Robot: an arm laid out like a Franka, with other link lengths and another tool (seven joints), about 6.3 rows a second.
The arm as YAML. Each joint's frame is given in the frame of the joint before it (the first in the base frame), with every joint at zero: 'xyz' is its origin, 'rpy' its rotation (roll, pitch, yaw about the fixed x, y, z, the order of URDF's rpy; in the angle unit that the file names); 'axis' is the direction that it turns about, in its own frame. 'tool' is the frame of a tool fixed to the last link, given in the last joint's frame.
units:
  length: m
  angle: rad
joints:
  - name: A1
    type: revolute
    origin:
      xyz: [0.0, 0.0, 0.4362]
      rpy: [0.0, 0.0, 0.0]
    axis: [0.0, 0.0, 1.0]
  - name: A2
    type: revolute
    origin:
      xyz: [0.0, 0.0, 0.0]
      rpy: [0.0, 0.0, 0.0]
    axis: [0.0, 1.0, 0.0]
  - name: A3
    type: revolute
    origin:
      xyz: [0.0, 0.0, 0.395]
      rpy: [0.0, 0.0, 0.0]
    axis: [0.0, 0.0, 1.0]
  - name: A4
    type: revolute
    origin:
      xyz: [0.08, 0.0, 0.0]
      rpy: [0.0, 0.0, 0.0]
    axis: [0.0, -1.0, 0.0]
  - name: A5
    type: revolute
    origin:
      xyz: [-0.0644, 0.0, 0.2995]
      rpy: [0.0, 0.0, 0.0]
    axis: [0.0, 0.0, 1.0]
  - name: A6
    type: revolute
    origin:
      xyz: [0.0, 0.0, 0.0]
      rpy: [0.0, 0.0, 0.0]
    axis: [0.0, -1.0, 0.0]
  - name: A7
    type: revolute
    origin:
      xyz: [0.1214, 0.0, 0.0]
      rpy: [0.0, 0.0, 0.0]
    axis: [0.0, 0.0, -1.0]
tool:
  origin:
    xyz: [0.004, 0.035, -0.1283]
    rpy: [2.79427, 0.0, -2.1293]
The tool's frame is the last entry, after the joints.
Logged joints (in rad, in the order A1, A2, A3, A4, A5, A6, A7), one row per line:
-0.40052 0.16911 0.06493 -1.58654 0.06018 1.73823 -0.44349
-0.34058 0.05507 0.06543 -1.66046 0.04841 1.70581 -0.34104
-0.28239 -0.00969 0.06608 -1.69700 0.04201 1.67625 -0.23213
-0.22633 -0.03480 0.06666 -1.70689 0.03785 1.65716 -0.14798
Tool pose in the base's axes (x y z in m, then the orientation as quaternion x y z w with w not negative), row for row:
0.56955 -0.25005 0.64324 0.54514 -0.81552 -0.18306 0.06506
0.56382 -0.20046 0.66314 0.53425 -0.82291 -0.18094 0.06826
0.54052 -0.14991 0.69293 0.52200 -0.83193 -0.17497 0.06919
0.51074 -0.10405 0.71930 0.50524 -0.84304 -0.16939 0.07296
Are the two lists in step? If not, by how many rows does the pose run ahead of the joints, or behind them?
The pose runs 2 rows behind the joints: the pose in row i belongs to the joints in row i - 2.
